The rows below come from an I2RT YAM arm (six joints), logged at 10 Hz.
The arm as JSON. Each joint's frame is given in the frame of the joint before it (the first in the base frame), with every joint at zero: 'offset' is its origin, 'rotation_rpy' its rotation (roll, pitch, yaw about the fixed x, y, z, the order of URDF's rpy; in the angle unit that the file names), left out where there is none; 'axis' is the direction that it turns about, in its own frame. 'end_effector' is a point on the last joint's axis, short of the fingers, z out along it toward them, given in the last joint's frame.
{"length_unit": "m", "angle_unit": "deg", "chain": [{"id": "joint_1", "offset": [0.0, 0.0, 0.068], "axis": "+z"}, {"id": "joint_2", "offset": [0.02, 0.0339, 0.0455], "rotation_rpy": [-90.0, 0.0, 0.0], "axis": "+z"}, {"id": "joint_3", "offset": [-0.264, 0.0, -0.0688], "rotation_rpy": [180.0, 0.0, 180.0], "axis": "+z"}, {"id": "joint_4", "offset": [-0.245, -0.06, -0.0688], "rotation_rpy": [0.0, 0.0, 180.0], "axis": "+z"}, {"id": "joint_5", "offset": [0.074, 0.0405, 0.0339], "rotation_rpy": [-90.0, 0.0, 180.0], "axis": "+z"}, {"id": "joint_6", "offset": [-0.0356, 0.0, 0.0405], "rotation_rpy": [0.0, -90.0, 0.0], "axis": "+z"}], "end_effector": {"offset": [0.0, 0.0, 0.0]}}
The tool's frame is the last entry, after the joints.
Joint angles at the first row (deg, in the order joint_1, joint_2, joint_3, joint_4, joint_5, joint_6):
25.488, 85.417, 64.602, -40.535, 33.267, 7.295
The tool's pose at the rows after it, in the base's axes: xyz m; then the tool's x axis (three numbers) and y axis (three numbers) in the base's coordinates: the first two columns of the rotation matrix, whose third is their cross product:
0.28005 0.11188 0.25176 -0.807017 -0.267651 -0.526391 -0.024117 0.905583 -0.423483
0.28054 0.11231 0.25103 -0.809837 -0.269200 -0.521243 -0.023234 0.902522 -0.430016
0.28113 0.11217 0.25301 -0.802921 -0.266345 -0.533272 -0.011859 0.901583 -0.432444
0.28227 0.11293 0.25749 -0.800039 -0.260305 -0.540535 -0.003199 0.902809 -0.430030
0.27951 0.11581 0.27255 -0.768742 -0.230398 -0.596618 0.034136 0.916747 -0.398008
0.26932 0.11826 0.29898 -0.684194 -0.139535 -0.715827 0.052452 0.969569 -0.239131
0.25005 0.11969 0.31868 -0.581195 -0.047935 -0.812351 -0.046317 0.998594 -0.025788
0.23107 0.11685 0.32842 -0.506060 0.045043 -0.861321 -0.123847 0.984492 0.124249
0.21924 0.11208 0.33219 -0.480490 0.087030 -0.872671 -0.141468 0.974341 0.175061
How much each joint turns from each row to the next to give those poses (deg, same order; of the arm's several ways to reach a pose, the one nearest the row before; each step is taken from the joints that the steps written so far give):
0.019, 0.751, 0.169, -0.139, 0.173, -0.001
0.068, 0.311, 0.181, -0.304, 0.357, 0.089
-0.015, -0.171, 0.108, 0.470, 0.582, 0.006
0.059, 0.093, 1.041, -0.672, 0.236, 0.378
0.774, -1.561, 1.348, 0.070, 0.570, 1.765
0.866, -4.900, -0.040, 3.846, -4.389, 3.201
1.005, -7.149, -3.822, 7.733, -9.402, 1.759
0.643, -6.239, -4.409, 6.190, -6.076, 2.637
0.150, -3.508, -2.070, 1.279, -1.496, 1.453

